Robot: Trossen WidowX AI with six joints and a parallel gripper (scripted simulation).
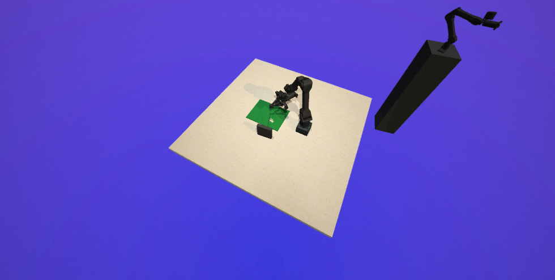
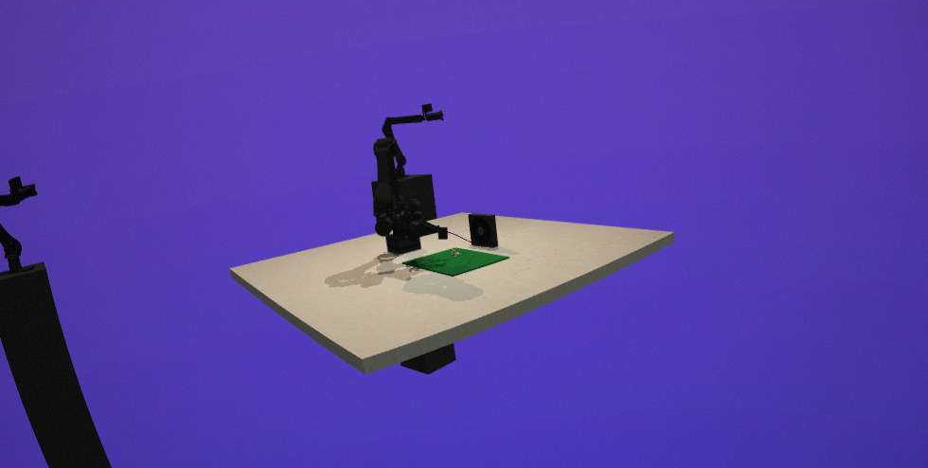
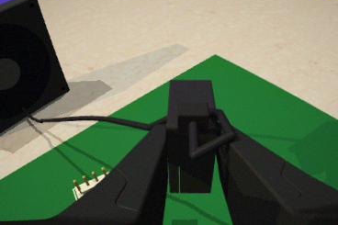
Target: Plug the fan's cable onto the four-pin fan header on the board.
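The green board lies 3 cm ahead of my gripper tip, 2 cm to the left of it and 13 cm below it. Round my gripper tip: black fan plug 1 cm ahead, 1 cm to the left, 1 cm below; then black fan 1 cm behind, 23 cm to the left, 5 cm below; then header 2 cm behind, 8 cm to the left, 11 cm below.
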